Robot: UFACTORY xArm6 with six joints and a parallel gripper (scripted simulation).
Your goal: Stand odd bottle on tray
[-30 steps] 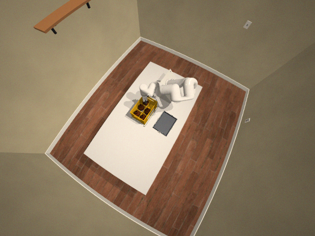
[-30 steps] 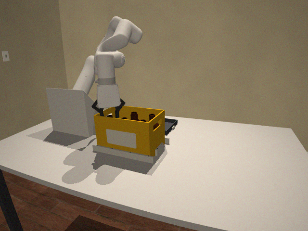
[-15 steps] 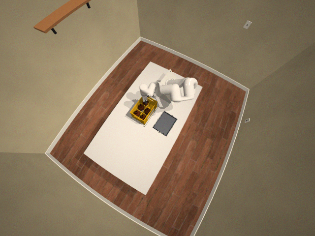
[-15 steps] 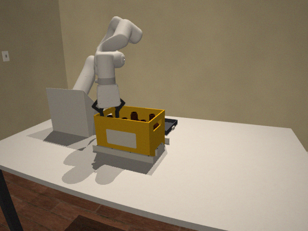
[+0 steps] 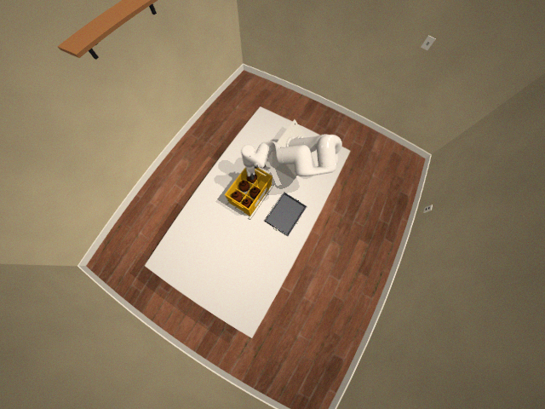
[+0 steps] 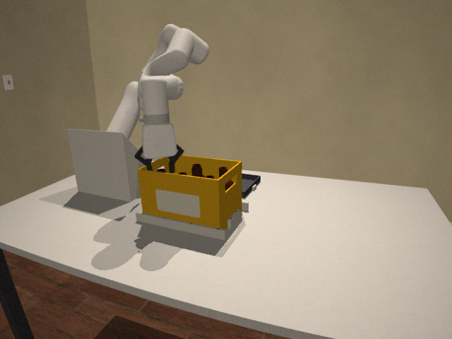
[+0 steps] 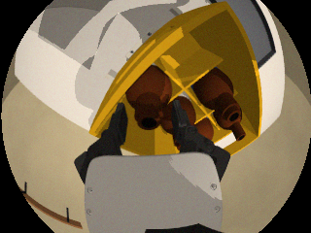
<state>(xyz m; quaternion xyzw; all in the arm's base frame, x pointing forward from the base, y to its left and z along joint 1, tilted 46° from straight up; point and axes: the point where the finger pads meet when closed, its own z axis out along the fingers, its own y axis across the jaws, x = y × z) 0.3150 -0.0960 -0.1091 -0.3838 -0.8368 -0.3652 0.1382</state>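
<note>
Now: hand 90 mm short of the yellow crate, 40 mm to the right of it and 70 mm above it. Round my hand: dark grey tray (90 mm ahead, 330 mm to the left, 150 mm below); then glass bottle (170 mm ahead, 10 mm to the right, 70 mm below).
</note>
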